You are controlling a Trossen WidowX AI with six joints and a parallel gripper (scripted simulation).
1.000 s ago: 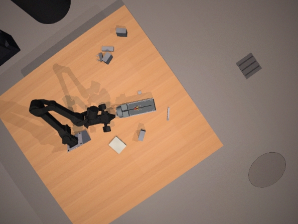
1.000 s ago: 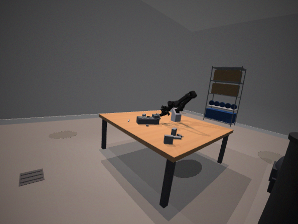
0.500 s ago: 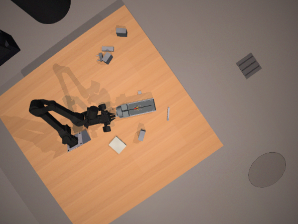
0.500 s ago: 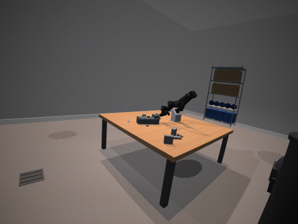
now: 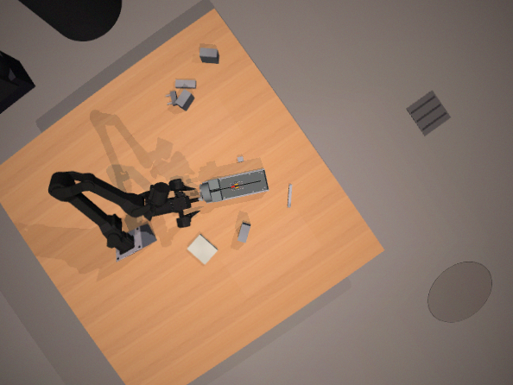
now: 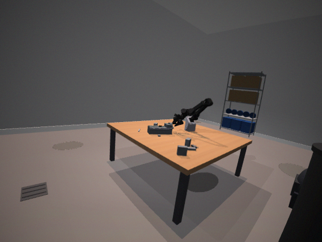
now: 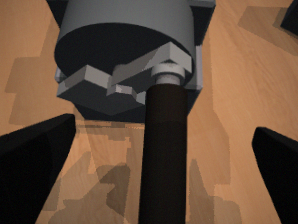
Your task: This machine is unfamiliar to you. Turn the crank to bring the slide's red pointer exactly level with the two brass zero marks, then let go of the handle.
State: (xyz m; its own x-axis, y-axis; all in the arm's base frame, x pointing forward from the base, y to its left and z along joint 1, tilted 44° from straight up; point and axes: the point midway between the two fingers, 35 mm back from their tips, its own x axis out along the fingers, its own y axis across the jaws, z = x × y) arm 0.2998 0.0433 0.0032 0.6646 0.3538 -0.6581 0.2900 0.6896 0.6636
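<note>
The dark crank handle lies 10 mm behind my gripper tip, 10 mm to the left of it and 20 mm above it. The rest, counted from my gripper tip: red pointer (150 mm ahead, 20 mm to the right, 10 mm below); white square plate (100 mm behind, 190 mm to the right, 80 mm below); small grey cube (230 mm ahead, 70 mm to the left, 80 mm below).
</note>
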